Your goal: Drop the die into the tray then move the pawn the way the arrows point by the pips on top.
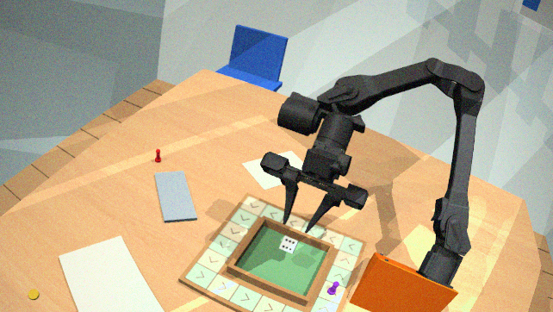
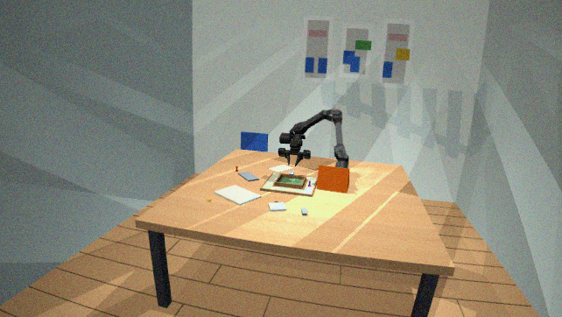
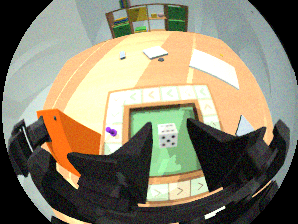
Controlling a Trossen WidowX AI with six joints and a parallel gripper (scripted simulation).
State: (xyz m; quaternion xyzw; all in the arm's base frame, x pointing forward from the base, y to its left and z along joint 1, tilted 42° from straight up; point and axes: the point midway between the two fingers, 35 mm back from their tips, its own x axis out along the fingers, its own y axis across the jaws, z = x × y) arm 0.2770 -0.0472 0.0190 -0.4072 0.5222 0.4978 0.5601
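My gripper tip is now 50 mm above the white die. From my gripper tip the other things lie so: grey slab: 270 mm ahead, 70 mm to the right, 110 mm below; green dice tray: 110 mm below; purple pawn: 110 mm behind, 30 mm to the left, 90 mm below.
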